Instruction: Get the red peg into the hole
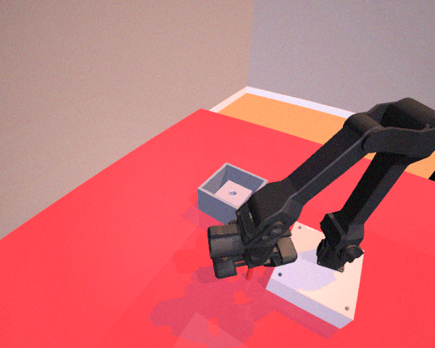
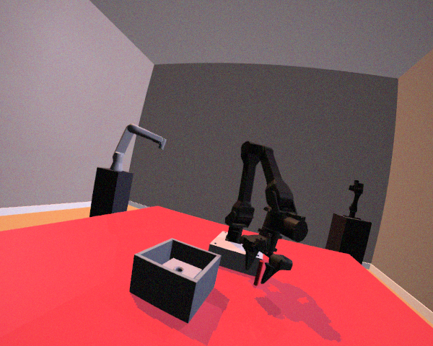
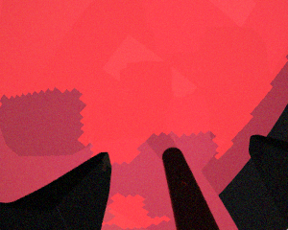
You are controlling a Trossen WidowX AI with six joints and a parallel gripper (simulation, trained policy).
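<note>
Now: gripper tip 210 mm to the left of the pale plate, 120 mm short of it and 20 mm below it. From my gripper tip the other things lie so: red peg 10 mm to the left, 10 mm behind, 10 mm above; grey box 210 mm to the right, 120 mm ahead.
</note>
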